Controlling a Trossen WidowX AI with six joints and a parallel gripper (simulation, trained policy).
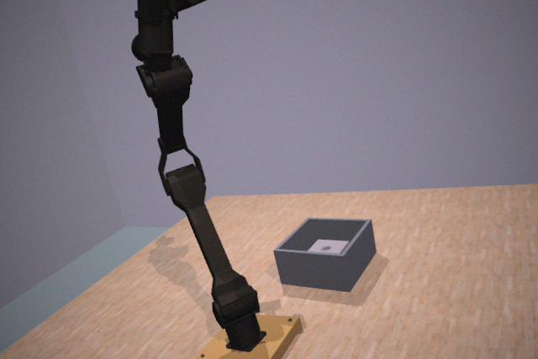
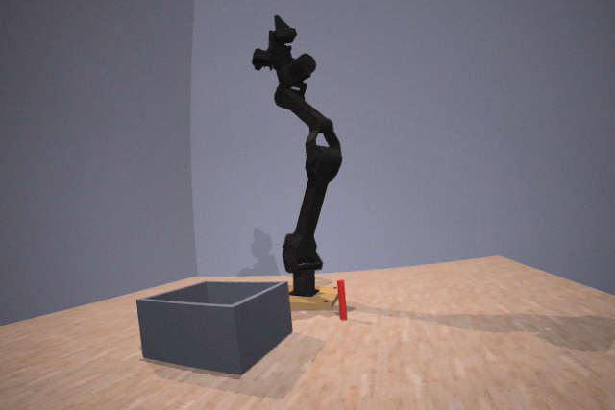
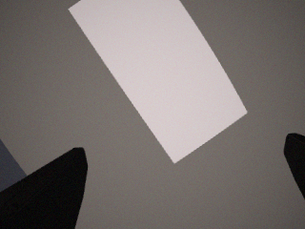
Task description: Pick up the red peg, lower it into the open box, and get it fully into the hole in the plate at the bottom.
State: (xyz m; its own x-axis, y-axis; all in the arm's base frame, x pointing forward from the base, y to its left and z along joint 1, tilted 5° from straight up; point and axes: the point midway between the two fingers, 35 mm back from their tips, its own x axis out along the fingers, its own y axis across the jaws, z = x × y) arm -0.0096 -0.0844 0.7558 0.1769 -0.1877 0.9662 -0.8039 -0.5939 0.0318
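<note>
Now: gripper tip 150 mm short of the red peg, 170 mm to the right of it and 780 mm above it. Also, from my gripper tip: plate: 330 mm ahead, 770 mm below; grey box: 330 mm ahead, 790 mm below.
</note>
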